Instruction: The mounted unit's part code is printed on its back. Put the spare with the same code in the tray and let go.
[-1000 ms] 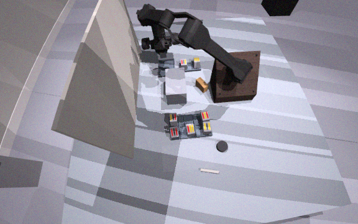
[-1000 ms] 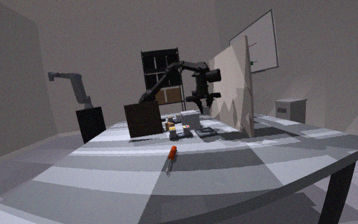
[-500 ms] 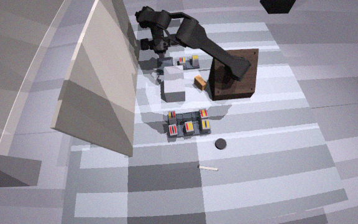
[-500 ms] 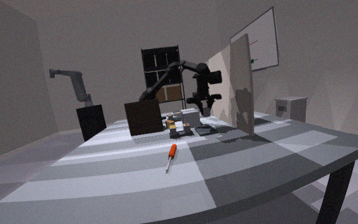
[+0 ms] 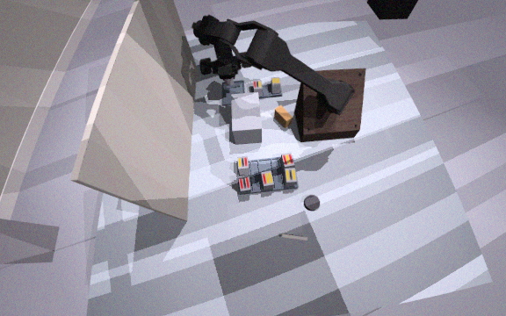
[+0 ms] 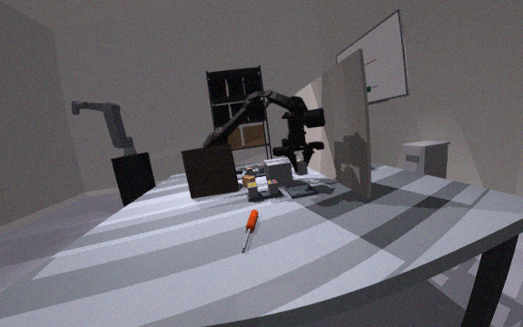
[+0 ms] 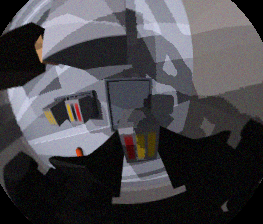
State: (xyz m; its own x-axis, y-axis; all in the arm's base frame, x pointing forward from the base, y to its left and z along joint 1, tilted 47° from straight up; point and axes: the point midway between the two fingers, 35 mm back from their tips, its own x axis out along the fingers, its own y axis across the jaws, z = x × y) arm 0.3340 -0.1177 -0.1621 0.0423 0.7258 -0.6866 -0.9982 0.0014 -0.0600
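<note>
The flat grey-blue tray lies 80 mm below my gripper tip and 10 mm behind it. Round my gripper tip: tall slanted panel: 180 mm ahead, 170 mm to the left, 150 mm above; stand: 150 mm behind, 70 mm below, 20 mm to the left.
</note>
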